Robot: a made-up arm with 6 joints. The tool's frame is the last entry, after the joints.
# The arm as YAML. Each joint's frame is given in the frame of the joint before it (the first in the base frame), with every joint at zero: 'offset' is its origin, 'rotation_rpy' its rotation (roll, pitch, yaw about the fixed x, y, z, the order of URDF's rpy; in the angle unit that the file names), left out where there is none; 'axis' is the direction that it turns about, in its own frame. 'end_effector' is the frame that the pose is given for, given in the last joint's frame.
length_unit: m
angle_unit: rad
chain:
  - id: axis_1
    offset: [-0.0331, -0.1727, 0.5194]
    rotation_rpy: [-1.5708, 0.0, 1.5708]
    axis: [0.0, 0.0, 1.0]
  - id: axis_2
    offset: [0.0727, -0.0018, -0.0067]
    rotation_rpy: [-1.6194, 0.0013, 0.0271]
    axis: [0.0, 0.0, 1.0]
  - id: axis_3
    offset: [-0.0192, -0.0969, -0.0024]
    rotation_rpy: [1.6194, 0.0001, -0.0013]
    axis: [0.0, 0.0, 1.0]
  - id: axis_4
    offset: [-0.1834, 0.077, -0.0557]
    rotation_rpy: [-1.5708, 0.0, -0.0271]
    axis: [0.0, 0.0, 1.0]
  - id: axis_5
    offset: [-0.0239, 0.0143, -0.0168]
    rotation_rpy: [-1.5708, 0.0, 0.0]
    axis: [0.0, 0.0, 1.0]
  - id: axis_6
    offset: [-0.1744, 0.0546, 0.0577]
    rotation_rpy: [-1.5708, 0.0, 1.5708]
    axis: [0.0, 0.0, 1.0]
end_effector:
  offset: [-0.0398, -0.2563, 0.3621]
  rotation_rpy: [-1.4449, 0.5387, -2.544]
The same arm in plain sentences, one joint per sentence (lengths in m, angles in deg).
The arm has six revolute joints in a row. What follows holds with every joint at zero, and every direction is one of the base frame's.
The first joint is mounted 0.0331 m along -x and 0.1727 m along -y and 0.5194 m along +z from the base frame's origin and turns about -x.
The second joint is mounted 0.0067 m along +x and 0.0727 m along +y and 0.0018 m along +z from the first joint and turns about the direction (0.048598, -0.027099, -0.998451).
The third joint is mounted 0.0969 m along -x and 0.0191 m along -y and 0.0018 m along -z from the second joint and turns about -x.
The fourth joint is mounted 0.0557 m along +x and 0.1854 m along -y and 0.072 m along -z from the third joint and turns about -z.
The fifth joint is mounted 0.0143 m along +x and 0.0239 m along -y and 0.0168 m along +z from the fourth joint and turns about +x.
The sixth joint is mounted 0.0577 m along +x and 0.1744 m along -y and 0.0546 m along +z from the fifth joint and turns about -y.
The tool frame, which is the frame that the pose is given for, is mounted 0.2563 m along +x and 0.3621 m along -y and 0.0398 m along -z from the sixth joint; its axes are the base frame's turned by roll 44.22, pitch 45.2 and yaw 46.73 deg (as in URDF: about the fixed x, then y, then z).

